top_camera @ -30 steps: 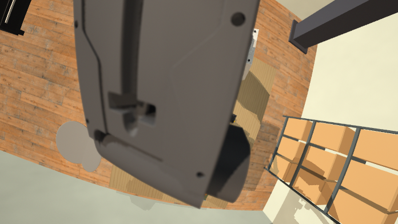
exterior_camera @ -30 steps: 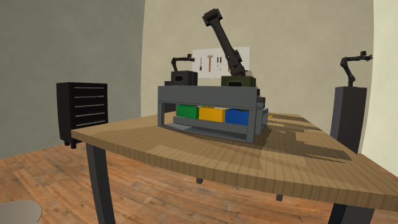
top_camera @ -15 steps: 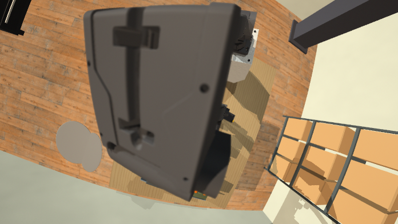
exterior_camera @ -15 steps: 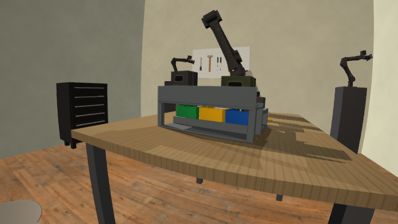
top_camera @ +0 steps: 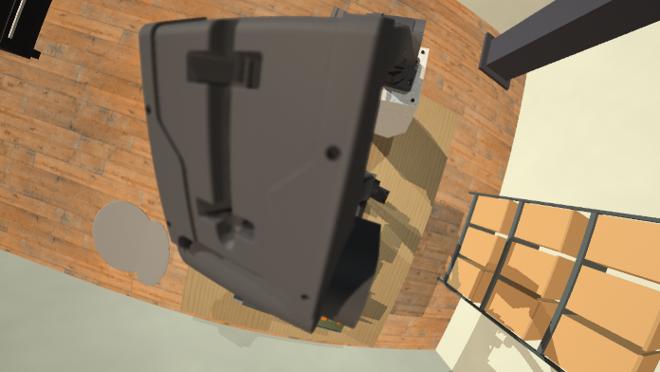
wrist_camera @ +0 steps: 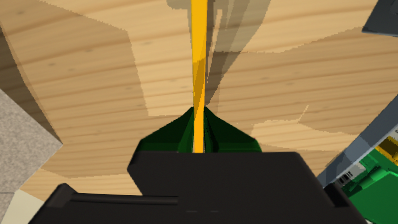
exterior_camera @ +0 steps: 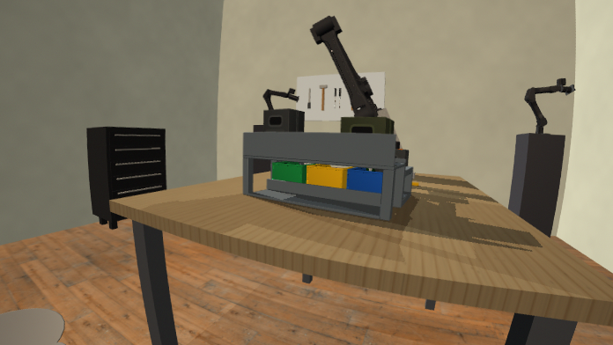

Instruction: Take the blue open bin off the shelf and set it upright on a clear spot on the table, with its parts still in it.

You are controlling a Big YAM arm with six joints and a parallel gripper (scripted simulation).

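Now: the yellow rod 1 cm below my hand. Also, from my hand: grey case 17 cm ahead, 10 cm to the left, 5 cm above; then yellow bin 31 cm ahead, 4 cm to the right, 3 cm above; then blue open bin 32 cm ahead, 8 cm to the left, 3 cm above.
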